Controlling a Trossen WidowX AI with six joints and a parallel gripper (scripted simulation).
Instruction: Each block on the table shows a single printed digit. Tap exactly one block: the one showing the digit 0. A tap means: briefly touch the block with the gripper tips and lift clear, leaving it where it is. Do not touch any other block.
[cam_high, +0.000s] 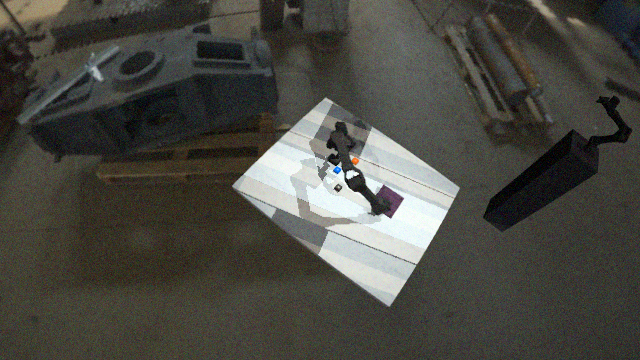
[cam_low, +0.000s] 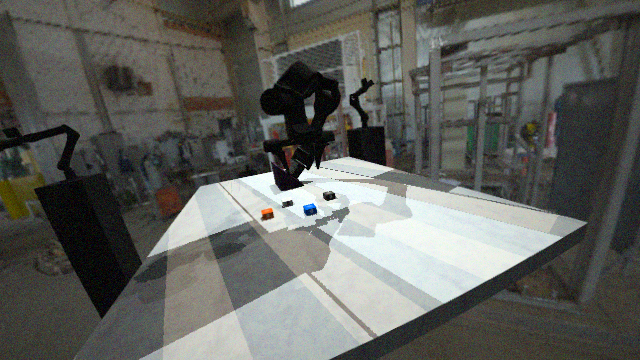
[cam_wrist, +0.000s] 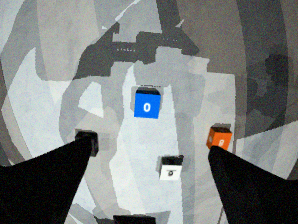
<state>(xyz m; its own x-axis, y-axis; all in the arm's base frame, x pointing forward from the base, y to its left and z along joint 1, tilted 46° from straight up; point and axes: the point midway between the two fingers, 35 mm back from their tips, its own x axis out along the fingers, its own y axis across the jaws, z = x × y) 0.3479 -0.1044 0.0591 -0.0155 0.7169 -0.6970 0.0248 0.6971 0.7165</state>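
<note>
The blue block lies 120 mm below my gripper tip. Also, from my gripper tip: orange block (50 mm behind, 120 mm to the right, 120 mm below); black block (70 mm behind, 90 mm to the left, 120 mm below); white block (110 mm behind, 40 mm to the right, 120 mm below).
</note>
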